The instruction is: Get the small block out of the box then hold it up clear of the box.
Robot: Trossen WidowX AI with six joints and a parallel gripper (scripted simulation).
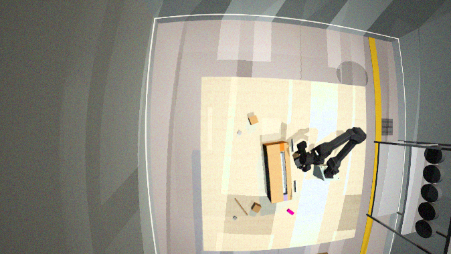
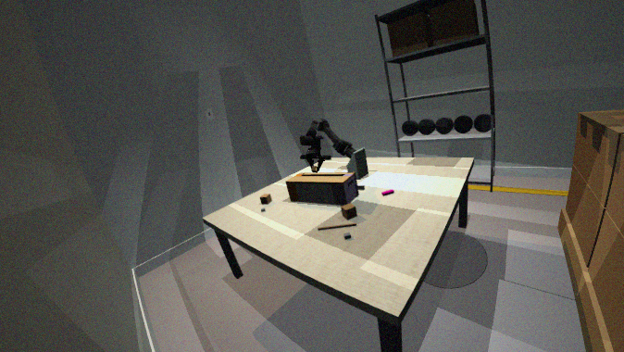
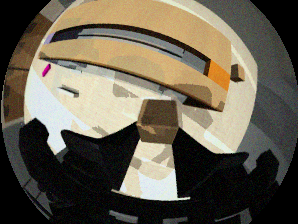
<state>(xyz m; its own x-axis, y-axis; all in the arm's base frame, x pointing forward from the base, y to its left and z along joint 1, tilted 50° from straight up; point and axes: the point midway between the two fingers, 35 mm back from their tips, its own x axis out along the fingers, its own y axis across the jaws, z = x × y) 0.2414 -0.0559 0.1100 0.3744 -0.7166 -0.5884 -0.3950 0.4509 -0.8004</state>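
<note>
My gripper tip is now 1 cm short of the small tan block, 1 cm to the right of it and 2 cm below it. From my gripper tip the other things lie so: thin stick 29 cm ahead, 42 cm to the left, 12 cm below; then tan box 5 cm ahead, 12 cm to the left, 6 cm below; then magenta block 8 cm behind, 45 cm to the left, 12 cm below.
</note>
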